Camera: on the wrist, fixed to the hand. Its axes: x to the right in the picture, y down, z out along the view.
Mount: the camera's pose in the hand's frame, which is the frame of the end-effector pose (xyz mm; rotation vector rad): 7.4 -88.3 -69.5 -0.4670 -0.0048 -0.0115
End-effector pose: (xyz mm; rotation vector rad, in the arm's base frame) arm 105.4 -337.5 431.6 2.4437 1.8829 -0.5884
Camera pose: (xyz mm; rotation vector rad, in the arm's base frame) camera 44.8 -290.1 513.8 2.1268 1.7823 -0.1282
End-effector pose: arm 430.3 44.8 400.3 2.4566 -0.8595 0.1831
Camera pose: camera 493.3 135.2 423.3 2.0250 -0.7864 -0.0278
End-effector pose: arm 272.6 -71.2 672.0 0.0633 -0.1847 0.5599
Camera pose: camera 336.7 -134.4 604.4 -0.3875 -0.3154 0.4937
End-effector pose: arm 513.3 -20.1 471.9 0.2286 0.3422 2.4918
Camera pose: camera 539.0 40.2 380.3 0.0401 -0.2422 2.4768
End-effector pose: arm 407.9 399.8 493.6 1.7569 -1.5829 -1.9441
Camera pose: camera 506.7 393.5 439.9 1.5655 -1.0036 -2.1017
